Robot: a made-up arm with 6 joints.
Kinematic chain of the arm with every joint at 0, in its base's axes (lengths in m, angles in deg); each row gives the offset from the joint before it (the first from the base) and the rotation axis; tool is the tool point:
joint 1: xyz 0 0 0.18 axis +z
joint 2: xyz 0 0.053 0 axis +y
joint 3: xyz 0 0 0.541 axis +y
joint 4: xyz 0 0 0.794 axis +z
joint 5: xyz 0 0 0 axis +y
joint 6: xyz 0 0 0.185 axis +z
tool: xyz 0 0 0
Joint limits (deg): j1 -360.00..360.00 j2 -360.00..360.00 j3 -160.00..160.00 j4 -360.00..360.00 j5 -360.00..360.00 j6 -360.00..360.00
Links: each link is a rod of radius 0.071 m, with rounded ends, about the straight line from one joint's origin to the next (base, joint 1, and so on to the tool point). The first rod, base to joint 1, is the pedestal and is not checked.
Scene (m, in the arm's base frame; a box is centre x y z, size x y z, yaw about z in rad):
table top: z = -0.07
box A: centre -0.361 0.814 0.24 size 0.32 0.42 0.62 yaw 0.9
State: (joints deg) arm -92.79 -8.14 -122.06 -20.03 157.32 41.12
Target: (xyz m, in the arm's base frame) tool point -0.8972 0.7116 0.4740
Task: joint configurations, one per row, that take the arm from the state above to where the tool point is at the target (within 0.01 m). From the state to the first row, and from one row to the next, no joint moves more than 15 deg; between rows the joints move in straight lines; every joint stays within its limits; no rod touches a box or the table.
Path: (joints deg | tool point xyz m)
1: -95.14 -5.48 -115.03 -19.63 148.74 29.56 | 0.0785 0.6409 0.4736
2: -97.49 -2.82 -108.00 -19.24 140.17 18.00 | 0.1019 0.6682 0.5932
3: -99.84 -0.16 -100.96 -18.84 131.59 6.45 | 0.1253 0.6739 0.7200
4: -102.19 2.51 -93.93 -18.45 123.02 -5.11 | 0.1459 0.6569 0.8504
5: -89.07 0.69 -91.17 -15.83 124.35 2.63 | 0.0002 0.6844 0.8621
6: -75.94 -1.13 -88.42 -13.21 125.67 10.37 | -0.1509 0.6793 0.8726
7: -62.82 -2.95 -85.66 -10.59 127.00 18.11 | -0.2999 0.6405 0.8820
8: -49.70 -4.77 -82.90 -7.97 128.32 25.85 | -0.4392 0.5688 0.8904
9: -36.58 -6.59 -80.14 -5.35 129.65 33.59 | -0.5616 0.4662 0.8976
10: -37.33 -19.41 -74.85 -10.23 121.16 36.10 | -0.6908 0.5581 0.7937
11: -38.08 -32.22 -69.55 -15.12 112.67 38.61 | -0.8052 0.6417 0.6516
12: -38.84 -45.04 -64.26 -20.00 104.18 41.12 | -0.8972 0.7117 0.4739

